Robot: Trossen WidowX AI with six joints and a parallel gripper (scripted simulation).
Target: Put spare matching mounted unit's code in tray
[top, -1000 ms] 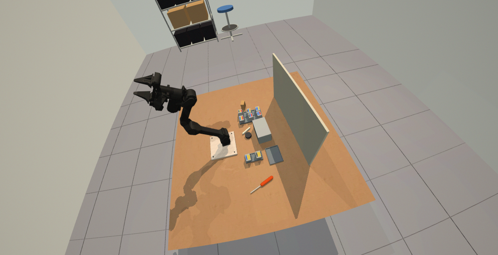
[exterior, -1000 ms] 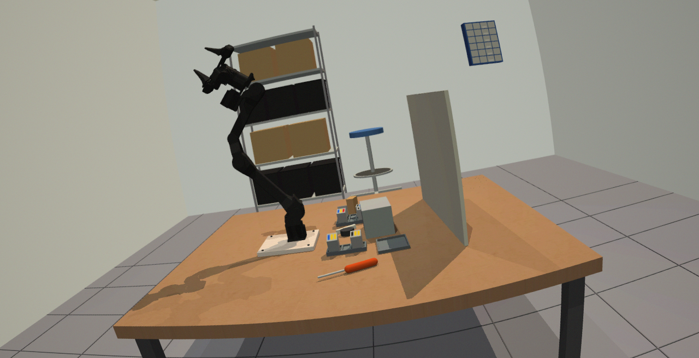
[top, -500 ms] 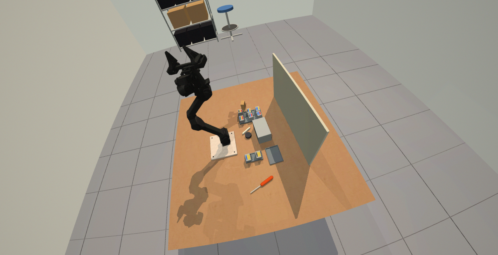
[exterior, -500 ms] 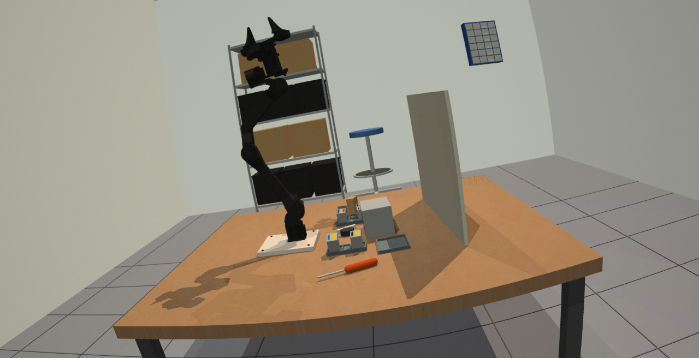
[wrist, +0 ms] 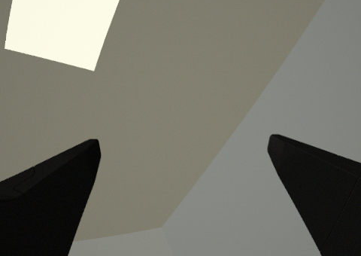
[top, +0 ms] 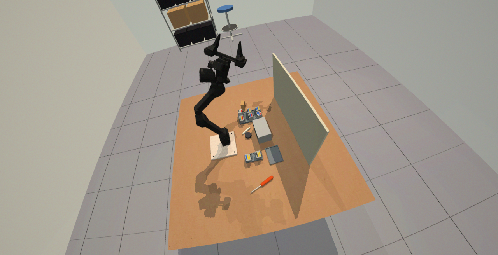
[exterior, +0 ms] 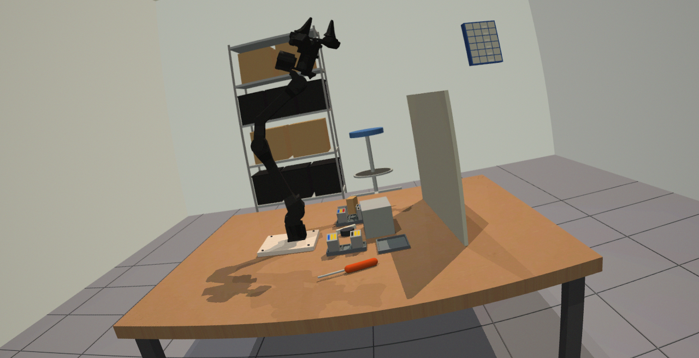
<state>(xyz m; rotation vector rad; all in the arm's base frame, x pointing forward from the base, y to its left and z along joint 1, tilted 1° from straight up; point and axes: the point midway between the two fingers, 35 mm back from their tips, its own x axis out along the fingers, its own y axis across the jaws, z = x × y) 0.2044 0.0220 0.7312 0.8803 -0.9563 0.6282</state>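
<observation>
Right now my gripper tip is 100 mm short of the grey spare, 130 mm to the right of it and 740 mm above it. From my gripper tip the other things lie so: grey panel (300 mm ahead, 30 mm to the right, 550 mm below); then grey mounted unit (70 mm ahead, 20 mm to the right, 730 mm below); then black tape roll (40 mm behind, 10 mm to the right, 770 mm below).
</observation>
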